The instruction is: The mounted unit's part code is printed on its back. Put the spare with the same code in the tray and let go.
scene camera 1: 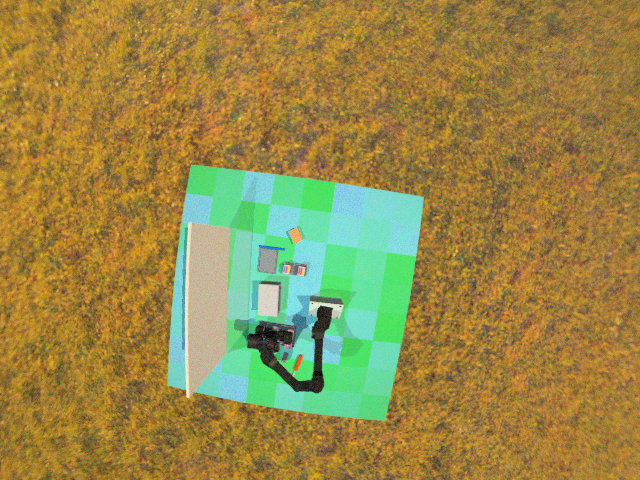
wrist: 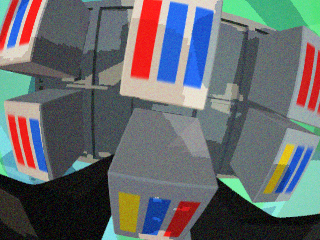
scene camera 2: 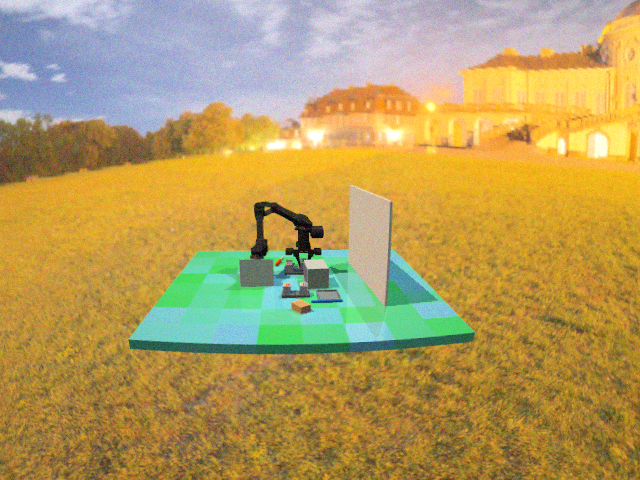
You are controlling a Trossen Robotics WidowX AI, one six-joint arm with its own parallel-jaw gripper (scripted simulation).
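Note:
There is a spare (wrist: 162, 174) in my gripper (wrist: 158, 162), which is carrying it. Besides the spare I find a grey rack (wrist: 106, 114) and a mounted unit (scene camera 1: 269, 292). A beige panel (scene camera 1: 207, 253) belongs to the scene too, and scene camera 2 gives me that panel as well (scene camera 2: 370, 218).

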